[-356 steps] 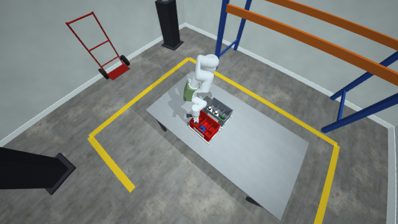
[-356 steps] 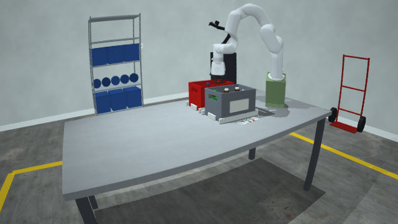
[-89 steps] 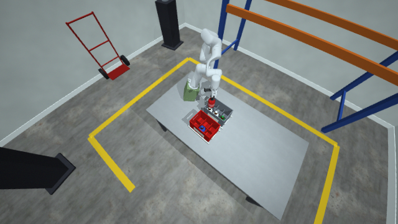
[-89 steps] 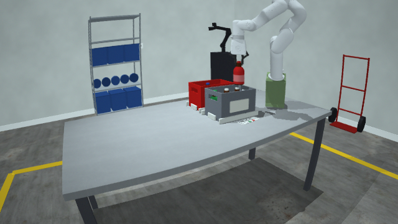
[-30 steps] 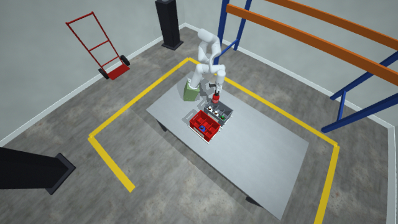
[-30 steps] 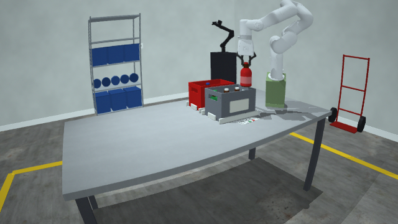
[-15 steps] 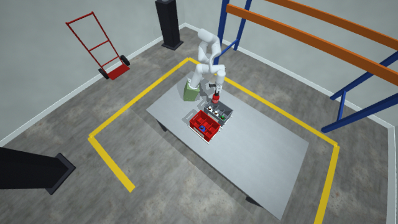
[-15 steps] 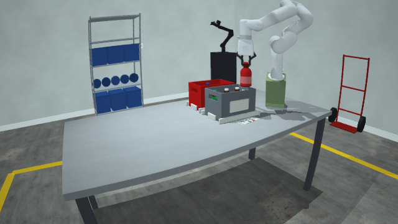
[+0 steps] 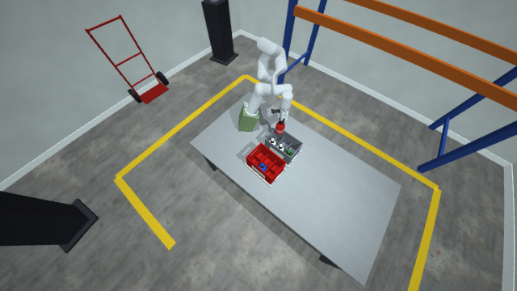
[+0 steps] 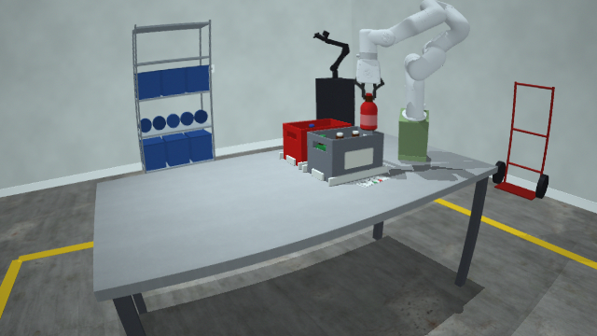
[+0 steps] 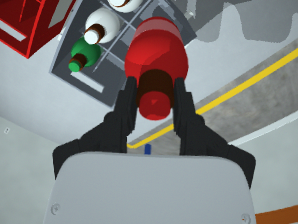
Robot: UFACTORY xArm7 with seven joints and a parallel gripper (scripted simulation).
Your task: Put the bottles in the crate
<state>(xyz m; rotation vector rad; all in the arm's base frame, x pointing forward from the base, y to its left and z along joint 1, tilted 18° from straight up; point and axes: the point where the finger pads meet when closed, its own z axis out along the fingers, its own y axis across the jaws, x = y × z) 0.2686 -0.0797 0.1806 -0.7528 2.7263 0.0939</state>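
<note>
My gripper is now 7 cm above the red bottle. From my hand the other things lie so: grey crate (25 cm below, 8 cm ahead, 6 cm to the right); then green-labelled bottle (25 cm below, 16 cm ahead, 12 cm to the right); then white-label bottle (25 cm below, 9 cm to the right, 2 cm behind).
</note>
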